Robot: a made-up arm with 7 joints.
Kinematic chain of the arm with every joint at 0, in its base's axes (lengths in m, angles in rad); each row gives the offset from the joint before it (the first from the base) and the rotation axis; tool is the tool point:
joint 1: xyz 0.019 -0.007 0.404 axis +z
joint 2: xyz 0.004 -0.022 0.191 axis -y
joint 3: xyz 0 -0.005 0.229 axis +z
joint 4: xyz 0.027 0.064 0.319 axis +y
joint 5: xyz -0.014 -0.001 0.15 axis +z
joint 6: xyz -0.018 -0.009 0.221 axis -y
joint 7: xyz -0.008 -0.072 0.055 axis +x
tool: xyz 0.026 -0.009 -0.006
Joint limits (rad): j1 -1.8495..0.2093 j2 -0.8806..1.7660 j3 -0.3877..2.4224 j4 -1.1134..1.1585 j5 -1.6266..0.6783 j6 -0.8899..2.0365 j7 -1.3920..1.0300
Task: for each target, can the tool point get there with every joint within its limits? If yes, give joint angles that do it. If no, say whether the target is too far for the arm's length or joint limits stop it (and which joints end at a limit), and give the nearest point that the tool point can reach.
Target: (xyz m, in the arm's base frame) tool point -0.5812 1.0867 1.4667
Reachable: no: too far | nearest point -0.3746 0.7103 1.1677 | short by 0.523 m
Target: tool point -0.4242 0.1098 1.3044
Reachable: yes | joints -1.0834 0.5154 1.7416 -0.9429 -0.1885 -0.2080 0.6184
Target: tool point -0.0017 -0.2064 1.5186
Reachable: yes | joints -0.9293 -0.2131 1.0151 -0.4807 0.4229 -0.5132 -0.5924
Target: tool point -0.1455 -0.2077 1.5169
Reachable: yes | joints -1.6424 -0.1052 2.1336 -0.3771 -0.0221 0.2669 -0.9983
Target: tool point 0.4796 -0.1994 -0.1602
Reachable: no: joint limits stop it (at a limit: joint 1, joint 2, joint 3, joint 4) | nearest point 0.3536 0.4477 0.1544 | short by 0.730 m
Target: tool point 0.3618 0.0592 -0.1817
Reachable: no: joint limits stop it (at a limit: joint 1, joint 2, joint 4) | nearest point 0.3026 0.4632 0.1146 | short by 0.505 m
